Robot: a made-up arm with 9 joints. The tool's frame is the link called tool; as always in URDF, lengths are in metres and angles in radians. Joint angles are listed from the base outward. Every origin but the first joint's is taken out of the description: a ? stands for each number. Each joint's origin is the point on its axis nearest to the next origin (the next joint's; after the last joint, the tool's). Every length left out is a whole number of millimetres.
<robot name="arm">
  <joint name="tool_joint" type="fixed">
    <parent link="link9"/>
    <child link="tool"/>
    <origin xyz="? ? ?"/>
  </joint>
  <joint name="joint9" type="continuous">
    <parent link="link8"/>
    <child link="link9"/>
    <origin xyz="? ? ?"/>
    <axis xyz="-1 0 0"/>
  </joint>
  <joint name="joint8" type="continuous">
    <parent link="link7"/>
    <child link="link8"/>
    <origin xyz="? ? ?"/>
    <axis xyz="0 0 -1"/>
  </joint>
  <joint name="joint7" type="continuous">
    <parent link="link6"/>
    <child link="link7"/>
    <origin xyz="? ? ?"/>
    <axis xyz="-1 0 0"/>
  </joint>
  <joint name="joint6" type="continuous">
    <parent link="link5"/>
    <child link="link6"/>
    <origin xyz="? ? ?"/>
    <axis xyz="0 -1 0"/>
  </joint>
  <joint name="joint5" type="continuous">
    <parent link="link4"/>
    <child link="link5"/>
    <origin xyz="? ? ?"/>
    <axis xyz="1 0 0"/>
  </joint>
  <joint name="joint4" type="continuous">
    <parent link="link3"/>
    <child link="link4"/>
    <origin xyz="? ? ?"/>
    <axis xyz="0 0 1"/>
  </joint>
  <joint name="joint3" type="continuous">
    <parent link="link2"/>
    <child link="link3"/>
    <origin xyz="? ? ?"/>
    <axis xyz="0 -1 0"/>
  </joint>
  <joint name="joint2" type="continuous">
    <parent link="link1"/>
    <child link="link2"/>
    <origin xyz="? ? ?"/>
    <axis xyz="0 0 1"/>
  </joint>
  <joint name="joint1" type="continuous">
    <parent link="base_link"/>
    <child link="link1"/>
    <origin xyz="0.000 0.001 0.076"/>
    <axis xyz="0 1 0"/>
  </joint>
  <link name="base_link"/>
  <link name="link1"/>
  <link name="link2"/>
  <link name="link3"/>
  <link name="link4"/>
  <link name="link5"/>
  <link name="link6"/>
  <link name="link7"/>
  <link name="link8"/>
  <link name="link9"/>
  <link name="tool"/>
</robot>
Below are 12 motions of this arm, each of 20 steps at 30 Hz.
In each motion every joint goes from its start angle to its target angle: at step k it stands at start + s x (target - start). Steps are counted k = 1, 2, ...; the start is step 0. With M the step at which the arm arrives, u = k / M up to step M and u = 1 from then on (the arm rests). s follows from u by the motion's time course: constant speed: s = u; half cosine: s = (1 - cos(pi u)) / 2; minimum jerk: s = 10 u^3 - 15 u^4 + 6 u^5.
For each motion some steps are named. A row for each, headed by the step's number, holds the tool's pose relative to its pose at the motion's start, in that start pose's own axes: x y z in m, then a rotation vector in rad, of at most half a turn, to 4 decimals.
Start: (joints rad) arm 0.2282 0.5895 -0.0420 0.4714 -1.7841 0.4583 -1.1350 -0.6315 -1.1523
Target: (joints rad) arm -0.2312 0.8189 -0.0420 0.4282 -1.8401 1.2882 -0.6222 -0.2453 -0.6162
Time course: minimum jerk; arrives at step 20
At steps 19, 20:
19: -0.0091 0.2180 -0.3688 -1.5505 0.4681 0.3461
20: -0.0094 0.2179 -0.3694 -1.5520 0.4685 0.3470

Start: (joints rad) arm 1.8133 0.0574 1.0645 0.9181 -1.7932 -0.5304 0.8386 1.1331 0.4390
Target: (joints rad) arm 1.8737 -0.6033 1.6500 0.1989 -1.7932 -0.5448 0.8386 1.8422 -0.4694
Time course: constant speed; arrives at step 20
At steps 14, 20:
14: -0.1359 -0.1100 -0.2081 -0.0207 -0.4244 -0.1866
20: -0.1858 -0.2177 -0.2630 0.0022 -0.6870 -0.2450

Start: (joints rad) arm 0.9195 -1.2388 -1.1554 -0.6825 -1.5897 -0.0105 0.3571 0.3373 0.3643
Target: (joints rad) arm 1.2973 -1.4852 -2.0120 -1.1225 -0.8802 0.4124 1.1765 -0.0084 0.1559
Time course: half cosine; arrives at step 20
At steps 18, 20:
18: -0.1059 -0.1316 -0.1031 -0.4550 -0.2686 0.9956
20: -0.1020 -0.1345 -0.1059 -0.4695 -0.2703 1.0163

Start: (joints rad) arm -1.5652 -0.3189 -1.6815 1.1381 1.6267 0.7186 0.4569 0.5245 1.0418
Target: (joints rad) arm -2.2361 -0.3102 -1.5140 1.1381 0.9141 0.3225 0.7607 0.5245 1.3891
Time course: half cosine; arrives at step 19
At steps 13, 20:
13: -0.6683 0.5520 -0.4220 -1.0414 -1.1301 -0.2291
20: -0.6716 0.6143 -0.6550 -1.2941 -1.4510 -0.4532

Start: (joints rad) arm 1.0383 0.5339 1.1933 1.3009 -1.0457 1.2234 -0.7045 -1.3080 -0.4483
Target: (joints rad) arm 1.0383 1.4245 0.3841 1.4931 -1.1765 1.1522 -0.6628 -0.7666 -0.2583
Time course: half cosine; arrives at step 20
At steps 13, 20:
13: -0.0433 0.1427 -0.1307 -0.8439 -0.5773 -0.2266
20: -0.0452 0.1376 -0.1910 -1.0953 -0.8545 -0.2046

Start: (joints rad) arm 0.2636 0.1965 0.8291 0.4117 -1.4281 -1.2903 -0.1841 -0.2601 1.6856
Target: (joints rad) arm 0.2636 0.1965 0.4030 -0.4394 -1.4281 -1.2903 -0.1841 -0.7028 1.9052
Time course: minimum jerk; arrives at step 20
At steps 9, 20:
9: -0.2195 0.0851 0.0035 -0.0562 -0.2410 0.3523
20: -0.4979 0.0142 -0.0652 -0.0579 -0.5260 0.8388

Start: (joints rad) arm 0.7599 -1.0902 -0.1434 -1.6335 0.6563 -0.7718 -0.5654 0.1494 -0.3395
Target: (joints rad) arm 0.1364 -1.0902 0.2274 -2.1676 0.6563 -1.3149 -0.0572 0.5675 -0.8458
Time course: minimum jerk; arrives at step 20
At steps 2, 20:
2: 0.0010 -0.0037 -0.0007 0.0073 0.0026 -0.0089
20: -0.1623 -0.2588 -0.2663 0.6985 0.3285 -1.0547

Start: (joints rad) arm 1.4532 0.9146 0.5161 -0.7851 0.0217 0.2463 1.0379 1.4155 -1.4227
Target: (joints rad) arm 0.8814 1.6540 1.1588 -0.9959 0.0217 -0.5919 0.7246 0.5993 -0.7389
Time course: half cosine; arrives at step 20
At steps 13, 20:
13: -0.0350 -0.2289 -0.2542 0.1514 1.2040 -0.0542
20: -0.0888 -0.2253 -0.3754 0.3282 1.6469 0.2690

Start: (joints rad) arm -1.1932 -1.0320 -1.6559 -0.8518 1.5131 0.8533 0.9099 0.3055 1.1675
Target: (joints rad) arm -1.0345 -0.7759 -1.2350 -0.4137 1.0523 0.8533 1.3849 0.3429 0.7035
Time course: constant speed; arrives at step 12
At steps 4, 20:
4: -0.1046 0.0267 -0.0291 0.0654 -0.2204 -0.0640
20: -0.3183 0.0752 -0.1542 0.2462 -0.7373 -0.2562

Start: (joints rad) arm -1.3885 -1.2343 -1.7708 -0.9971 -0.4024 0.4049 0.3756 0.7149 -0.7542
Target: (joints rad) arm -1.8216 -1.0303 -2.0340 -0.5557 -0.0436 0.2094 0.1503 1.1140 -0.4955
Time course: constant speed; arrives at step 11
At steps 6, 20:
6: 0.0385 -0.0168 0.0030 0.2098 0.0995 0.0073
20: 0.0690 0.0131 -0.0061 0.2691 0.2621 0.0419

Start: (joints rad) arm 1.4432 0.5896 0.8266 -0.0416 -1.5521 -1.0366 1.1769 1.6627 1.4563
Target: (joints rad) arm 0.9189 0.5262 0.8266 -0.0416 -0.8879 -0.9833 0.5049 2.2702 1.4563
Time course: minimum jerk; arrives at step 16
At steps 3, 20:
3: 0.0248 -0.0014 -0.0029 0.0048 0.0443 0.0583
20: 0.1755 0.2889 -0.1730 -0.1111 0.8287 1.2090

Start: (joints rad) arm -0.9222 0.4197 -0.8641 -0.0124 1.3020 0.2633 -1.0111 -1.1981 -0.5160
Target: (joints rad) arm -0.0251 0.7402 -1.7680 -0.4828 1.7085 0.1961 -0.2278 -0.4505 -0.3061
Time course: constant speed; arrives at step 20
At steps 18, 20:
18: 0.2372 -0.1269 -0.1402 -1.3231 -0.3135 -1.9590
20: 0.2290 -0.1865 -0.1374 -1.4594 -0.2740 -2.1821

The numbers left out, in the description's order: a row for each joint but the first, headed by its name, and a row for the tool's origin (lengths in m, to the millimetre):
tool: 0.000 -0.055 0.382
joint9: 0.059 0.292 0.000
joint8: 0.000 -0.100 -0.045
joint7: 0.107 0.000 0.006
joint6: 0.000 0.061 -0.015
joint5: -0.109 -0.249 0.000
joint4: -0.033 0.000 0.128
joint3: -0.010 0.351 0.000
joint2: -0.040 0.000 -0.190

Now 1 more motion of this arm.
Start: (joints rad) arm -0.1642 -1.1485 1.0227 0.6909 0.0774 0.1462 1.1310 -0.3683 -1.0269
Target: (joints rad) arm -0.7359 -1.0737 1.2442 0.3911 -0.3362 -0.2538 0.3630 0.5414 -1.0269
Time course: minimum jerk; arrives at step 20
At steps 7, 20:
7: -0.0293 -0.0225 0.0040 0.0887 -0.2341 -0.2472
20: -0.1572 -0.0450 -0.0725 0.3773 -1.0197 -1.2775

